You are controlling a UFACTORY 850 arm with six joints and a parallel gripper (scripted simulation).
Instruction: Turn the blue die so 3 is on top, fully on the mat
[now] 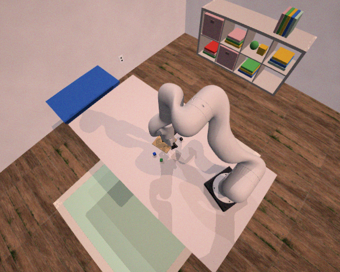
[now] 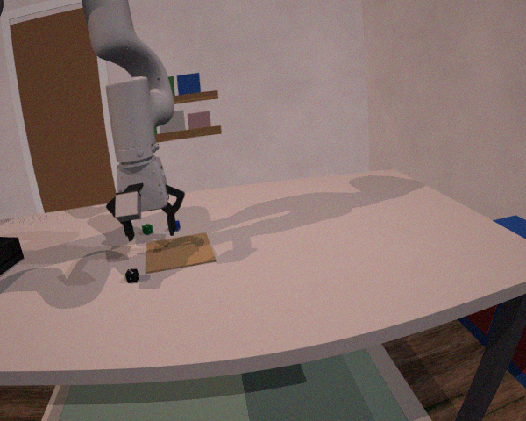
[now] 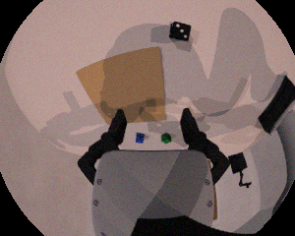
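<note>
Right now my hand is 120 mm to the right of the blue die, 40 mm above it and 30 mm short of it. From my hand the other things lie so: tan mat 50 mm below, 50 mm ahead, 10 mm to the right; green die 120 mm to the left, 40 mm below, 40 mm behind; black die 110 mm to the right, 40 mm below, 30 mm behind.
</note>
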